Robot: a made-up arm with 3 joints. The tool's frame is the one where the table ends.
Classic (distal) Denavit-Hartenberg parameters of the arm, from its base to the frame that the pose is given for. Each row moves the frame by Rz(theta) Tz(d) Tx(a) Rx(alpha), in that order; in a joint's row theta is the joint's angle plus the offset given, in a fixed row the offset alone. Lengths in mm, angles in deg.
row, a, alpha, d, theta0
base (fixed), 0, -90, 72, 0
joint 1, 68, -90, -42, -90
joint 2, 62.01, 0, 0, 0.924
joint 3, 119, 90, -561, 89.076
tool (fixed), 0, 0, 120, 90
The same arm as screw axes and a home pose.
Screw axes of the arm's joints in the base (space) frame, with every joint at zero. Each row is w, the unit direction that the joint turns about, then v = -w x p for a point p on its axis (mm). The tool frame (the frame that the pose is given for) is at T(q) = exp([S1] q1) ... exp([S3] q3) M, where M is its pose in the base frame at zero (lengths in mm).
S1 = (0, 1, 0, -72.0, 0.0, 0.0)
S2 = (1, 0, 0, 0.0, 140.0, 42.0)
S3 = (1, 0, 0, 0.0, 202.0, 43.0)
M: xyz -561.0 -162.0 322.0 (mm) quaternion w x y z 1 0 0 0

